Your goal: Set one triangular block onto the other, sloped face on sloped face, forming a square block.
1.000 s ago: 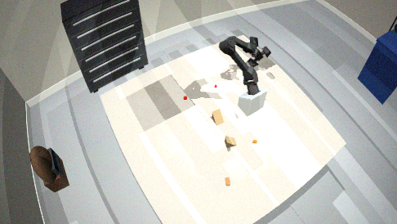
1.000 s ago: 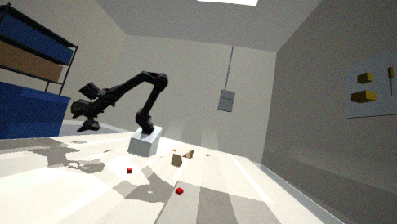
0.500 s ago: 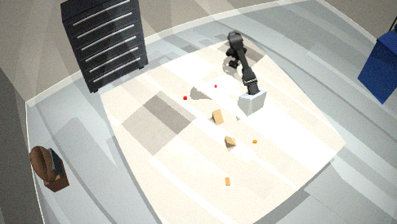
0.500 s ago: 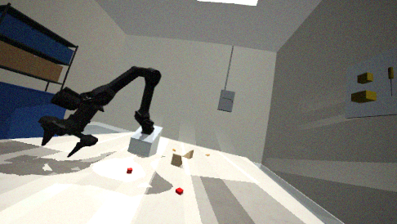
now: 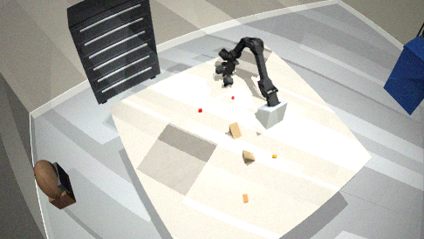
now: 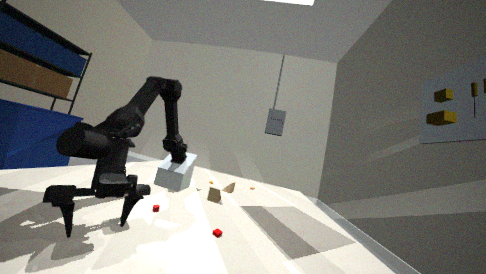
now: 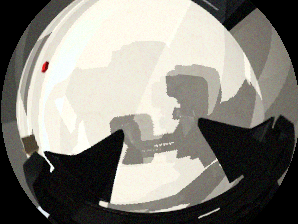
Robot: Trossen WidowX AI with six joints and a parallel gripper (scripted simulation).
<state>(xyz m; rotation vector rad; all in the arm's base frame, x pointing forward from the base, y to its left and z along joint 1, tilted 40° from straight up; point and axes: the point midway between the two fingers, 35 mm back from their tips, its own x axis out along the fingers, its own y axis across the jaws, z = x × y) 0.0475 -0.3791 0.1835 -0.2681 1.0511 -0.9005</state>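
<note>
My gripper tip is now 54 cm to the right of the tan triangular block, 23 cm short of it and 1 cm below it. Round my gripper tip: small yellow piece: 63 cm to the left, 9 cm ahead.
</note>
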